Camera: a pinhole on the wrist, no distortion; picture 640 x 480 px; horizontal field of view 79.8 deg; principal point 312.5 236.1 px. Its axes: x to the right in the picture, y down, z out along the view. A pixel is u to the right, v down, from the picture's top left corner.
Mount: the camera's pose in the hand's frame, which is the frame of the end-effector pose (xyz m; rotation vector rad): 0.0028 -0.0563 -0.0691 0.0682 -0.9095 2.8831
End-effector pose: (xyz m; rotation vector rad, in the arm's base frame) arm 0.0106 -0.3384 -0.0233 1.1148 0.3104 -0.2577
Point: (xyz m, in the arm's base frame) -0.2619 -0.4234 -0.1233
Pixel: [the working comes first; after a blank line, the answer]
In the camera's frame: 0.2029 0.1144 0.1509

outside the picture
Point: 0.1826 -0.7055 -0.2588
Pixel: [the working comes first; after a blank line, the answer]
In the camera's frame: -0.2568 -0.0290 0.4030

68.6 208.6
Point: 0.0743 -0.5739 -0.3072
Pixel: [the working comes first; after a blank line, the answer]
In the camera's frame: -0.1829 0.0877 0.2921

72.9 351.0
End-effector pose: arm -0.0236 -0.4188 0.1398 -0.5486 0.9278 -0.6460
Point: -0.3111 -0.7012 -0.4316
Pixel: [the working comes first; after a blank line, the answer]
In the camera's frame: -0.4032 0.0963 -0.5071

behind the camera
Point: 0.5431 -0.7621 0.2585
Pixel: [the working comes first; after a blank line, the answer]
In the camera's frame: -0.3898 -0.2842 0.5247

28.2 28.8
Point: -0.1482 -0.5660 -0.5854
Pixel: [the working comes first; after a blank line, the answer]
In the camera's frame: -0.4322 -0.1547 -0.5753

behind the camera
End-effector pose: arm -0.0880 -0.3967 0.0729 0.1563 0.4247 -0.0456
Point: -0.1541 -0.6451 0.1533
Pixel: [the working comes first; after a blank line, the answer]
In the camera's frame: 0.0868 0.0723 0.2305

456.5 356.1
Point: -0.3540 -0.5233 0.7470
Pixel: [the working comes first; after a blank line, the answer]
In the camera's frame: 0.5648 -0.2738 0.4734

outside the picture
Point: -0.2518 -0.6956 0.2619
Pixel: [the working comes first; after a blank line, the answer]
In the camera's frame: 0.2200 0.0855 0.3077

586.2 342.5
